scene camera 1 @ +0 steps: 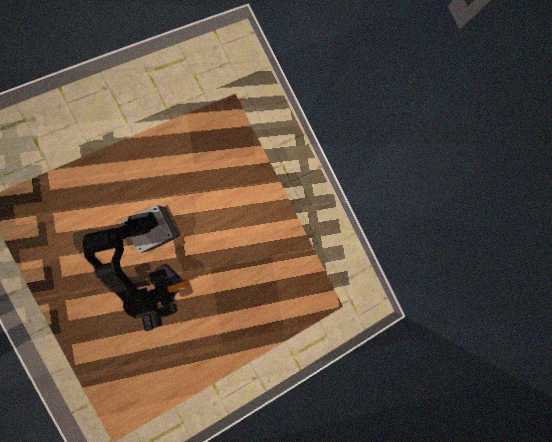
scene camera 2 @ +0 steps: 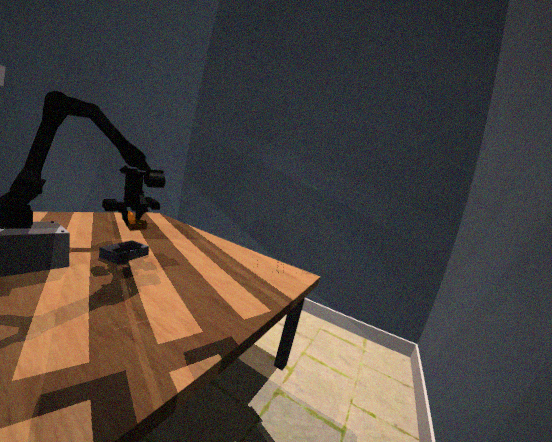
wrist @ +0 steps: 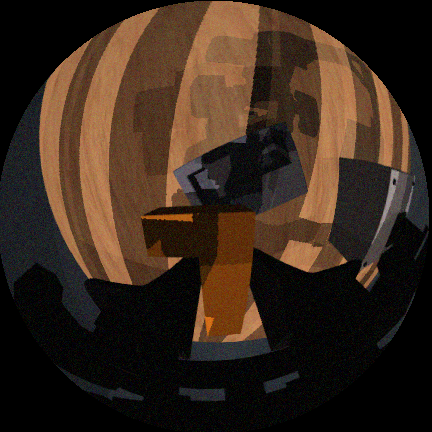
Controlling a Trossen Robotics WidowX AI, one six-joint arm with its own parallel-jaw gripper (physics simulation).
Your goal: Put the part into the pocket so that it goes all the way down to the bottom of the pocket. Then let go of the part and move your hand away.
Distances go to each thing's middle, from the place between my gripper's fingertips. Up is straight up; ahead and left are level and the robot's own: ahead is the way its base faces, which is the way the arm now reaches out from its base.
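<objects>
Orange part (wrist: 221, 235): 20 mm above my hand, 20 mm to the left, 10 mm ahead. Dark pocket block (scene camera 2: 118, 253): 80 mm below my hand, 40 mm to the right, 30 mm behind. By their middles, orange part nearest to my hand of the things named here.
</objects>
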